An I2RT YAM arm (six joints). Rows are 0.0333 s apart.
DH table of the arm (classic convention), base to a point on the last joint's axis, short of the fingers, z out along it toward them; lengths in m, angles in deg. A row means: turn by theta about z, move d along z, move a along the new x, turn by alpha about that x. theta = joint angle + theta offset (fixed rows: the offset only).
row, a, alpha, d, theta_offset
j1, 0.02, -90, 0.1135, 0
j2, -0.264, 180, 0, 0
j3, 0.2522, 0, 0, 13.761
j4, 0.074, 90, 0, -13.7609
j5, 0, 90, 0, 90
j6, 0, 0, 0.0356, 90
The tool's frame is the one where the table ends.
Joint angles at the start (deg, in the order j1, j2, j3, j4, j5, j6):
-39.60 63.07 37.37 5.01 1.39 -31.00
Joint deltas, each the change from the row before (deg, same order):
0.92 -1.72 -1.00 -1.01 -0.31 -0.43
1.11 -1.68 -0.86 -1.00 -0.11 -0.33
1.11 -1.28 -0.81 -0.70 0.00 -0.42
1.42 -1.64 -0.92 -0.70 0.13 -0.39
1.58 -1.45 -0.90 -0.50 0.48 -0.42
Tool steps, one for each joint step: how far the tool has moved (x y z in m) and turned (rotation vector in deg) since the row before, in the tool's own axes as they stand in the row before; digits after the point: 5 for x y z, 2 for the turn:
0.00085 0.00512 -0.00587 -1.15 -0.36 -0.76
-0.00001 0.00533 -0.00568 -1.07 -0.45 -0.73
0.00029 0.00538 -0.00412 -1.00 -0.36 -0.83
-0.00038 0.00619 -0.00525 -0.99 -0.66 -0.91
-0.00050 0.00646 -0.00449 -0.80 -0.59 -0.99

